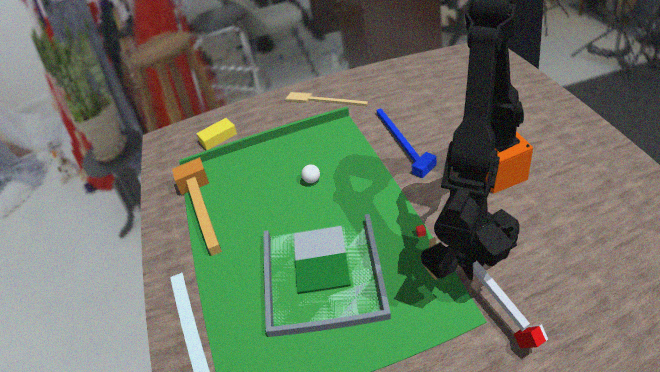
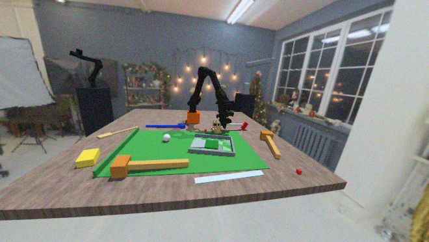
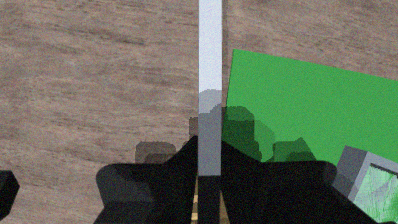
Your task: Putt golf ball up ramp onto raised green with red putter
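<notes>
My gripper tip is 10 mm past the red putter, 60 mm to the right of it and 20 mm below it. Also, from my gripper tip: blue putter 90 mm behind, 440 mm to the right; wooden stand 70 mm to the right, 20 mm above; green mat 240 mm ahead, 290 mm to the right, 10 mm below.
</notes>
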